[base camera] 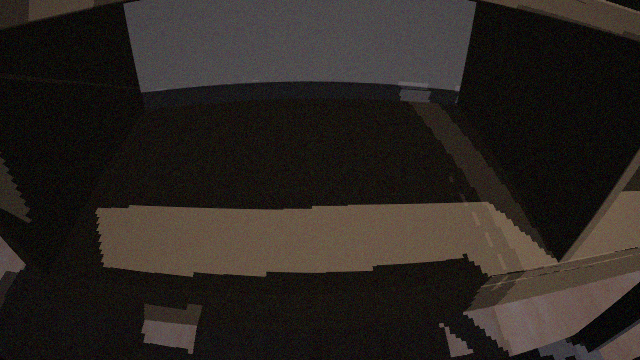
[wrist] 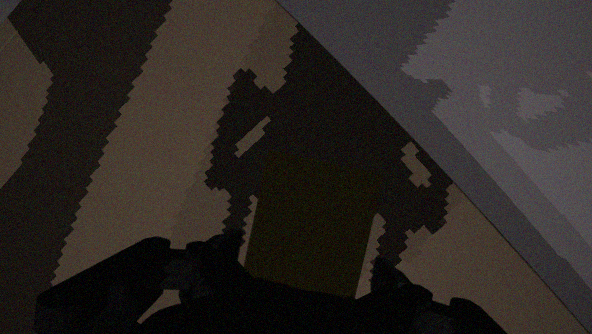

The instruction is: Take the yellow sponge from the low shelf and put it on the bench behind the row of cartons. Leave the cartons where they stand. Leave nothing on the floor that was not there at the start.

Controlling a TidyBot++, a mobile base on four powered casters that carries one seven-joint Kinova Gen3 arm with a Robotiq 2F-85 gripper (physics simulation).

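Frame: origin at the arm's base, x ahead, y down, z left, level; millimetres.
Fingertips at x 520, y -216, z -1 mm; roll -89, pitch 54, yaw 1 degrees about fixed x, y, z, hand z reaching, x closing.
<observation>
A point is followed by its place in that frame.
The yellow sponge (wrist: 311,220) @(x 549, y -275, z 21 mm) lies in shadow on a wooden board (wrist: 145,150) @(x 489, y -213, z 127 mm) in the wrist view, in the lower middle. It looks dark olive there. My gripper (wrist: 305,259) @(x 520, y -216, z -1 mm) is open, with its black fingers to the left and right of the sponge's near end. The black gripper body hides the sponge's nearest edge. Whether the fingers are down at the sponge's height cannot be told. The sponge, the gripper and the cartons cannot be made out in the base camera view.
The base camera view shows a wooden board (base camera: 290,240) @(x 319, y 318, z 6 mm) with a lit strip, between dark side panels (base camera: 540,120) @(x 380, y 210, z -298 mm) (base camera: 60,120) @(x 403, y 204, z 283 mm). A pale grey surface (base camera: 300,45) @(x 671, y 236, z -18 mm) stands behind. A wooden edge (base camera: 565,272) @(x 243, y 344, z -327 mm) runs at the lower right. In the wrist view the board ends at a diagonal edge, with grey beyond.
</observation>
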